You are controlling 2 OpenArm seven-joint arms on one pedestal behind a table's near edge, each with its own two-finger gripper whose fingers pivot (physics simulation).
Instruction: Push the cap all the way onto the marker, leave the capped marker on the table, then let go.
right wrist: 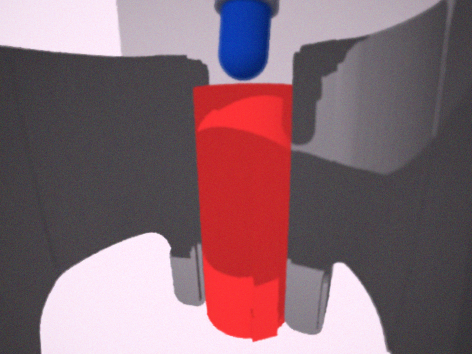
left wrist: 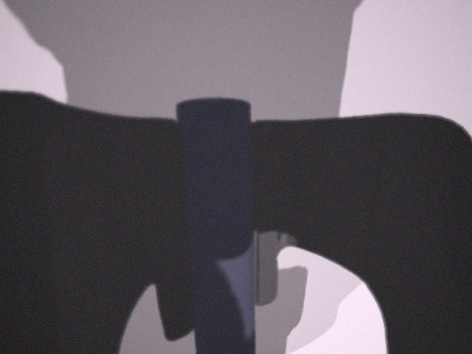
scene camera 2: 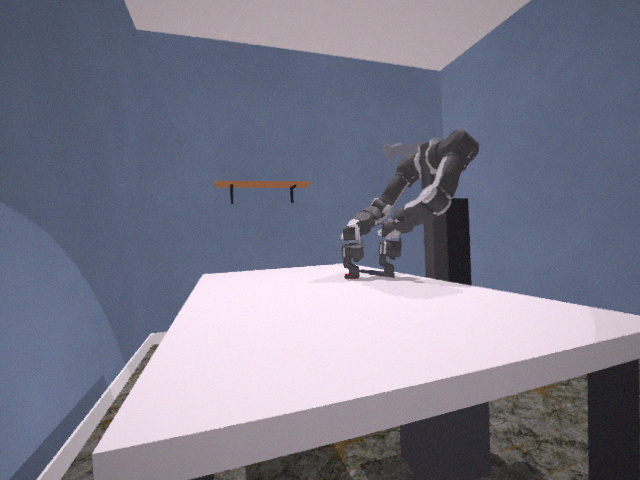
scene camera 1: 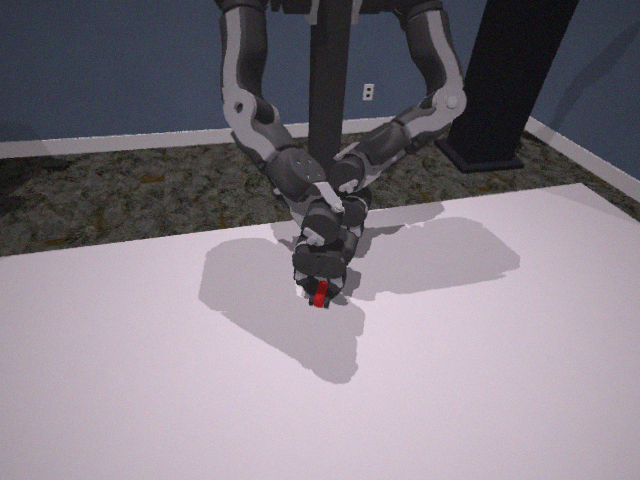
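My right gripper (scene camera 1: pixel 320 300) (scene camera 2: pixel 351 276) (right wrist: pixel 245 200) is shut on the red cap (scene camera 1: pixel 321 291) (scene camera 2: pixel 346 275) (right wrist: pixel 243 175), low at the table. My left gripper (scene camera 2: pixel 388 274) (left wrist: pixel 219 175) is shut on the dark blue marker (scene camera 2: pixel 371 271) (left wrist: pixel 218 150); in scene camera 1 it is hidden behind the right arm. The marker lies roughly level between the grippers. In the right wrist view, its blue tip (right wrist: pixel 244 45) points at the cap's open end, sideways centred on it, with a very narrow strip of table between them. The tip does not overlap the cap. Their height match cannot be told.
The white table (scene camera 1: pixel 465 387) (scene camera 2: pixel 310 351) carries both arms' shadows. The forearms are close together, the right one in front of the left in scene camera 1. The pedestal (scene camera 1: pixel 328 77) stands behind the table's edge, and a dark column (scene camera 1: pixel 506 77) stands beyond at the right.
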